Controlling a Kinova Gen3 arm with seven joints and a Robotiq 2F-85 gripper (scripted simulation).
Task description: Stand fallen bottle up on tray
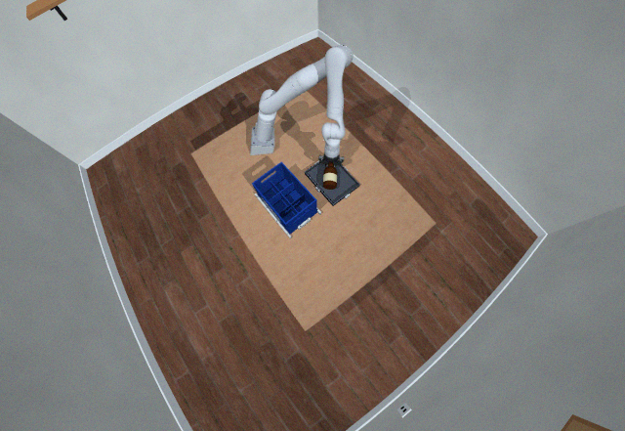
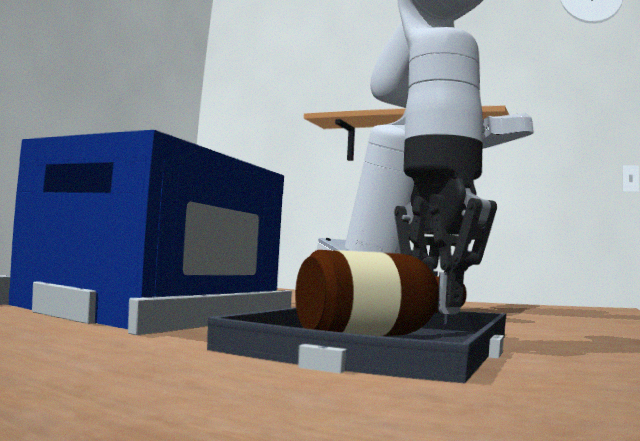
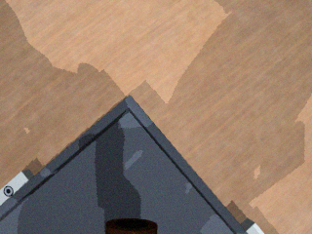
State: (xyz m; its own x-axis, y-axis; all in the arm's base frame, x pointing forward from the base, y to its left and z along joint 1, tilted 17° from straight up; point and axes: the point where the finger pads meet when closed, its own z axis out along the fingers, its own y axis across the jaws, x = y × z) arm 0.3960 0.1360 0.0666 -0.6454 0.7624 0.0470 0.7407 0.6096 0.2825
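Now: the brown bottle 30 mm ahead of my hand and 40 mm to the right of it. Round my hand: blue crate 20 mm behind, 310 mm to the right, 40 mm above; tray 50 mm ahead, 40 mm to the right, 40 mm below.
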